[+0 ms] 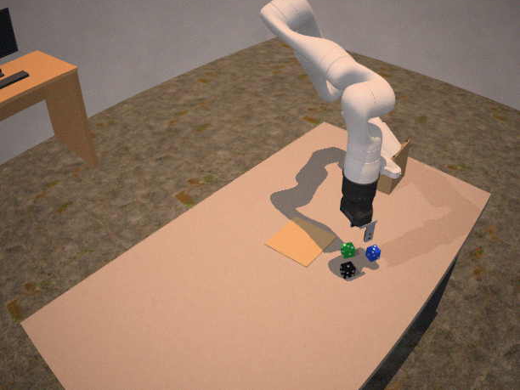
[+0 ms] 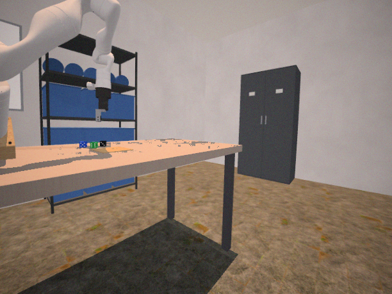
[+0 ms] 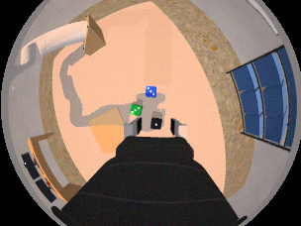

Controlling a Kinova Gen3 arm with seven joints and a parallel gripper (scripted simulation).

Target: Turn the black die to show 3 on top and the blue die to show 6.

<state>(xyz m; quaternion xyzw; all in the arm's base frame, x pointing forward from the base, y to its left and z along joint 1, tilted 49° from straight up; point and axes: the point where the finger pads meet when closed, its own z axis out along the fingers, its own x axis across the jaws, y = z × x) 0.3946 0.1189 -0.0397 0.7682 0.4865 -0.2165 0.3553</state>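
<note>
The black die lies 140 mm below my hand, 20 mm ahead of it and 10 mm to the right of it. From my hand the other things lie so: blue die (140 mm below, 70 mm behind, 10 mm to the left); then green die (140 mm below, 50 mm to the right, 40 mm behind); then orange mat (180 mm to the right, 150 mm below, 10 mm behind).
</note>
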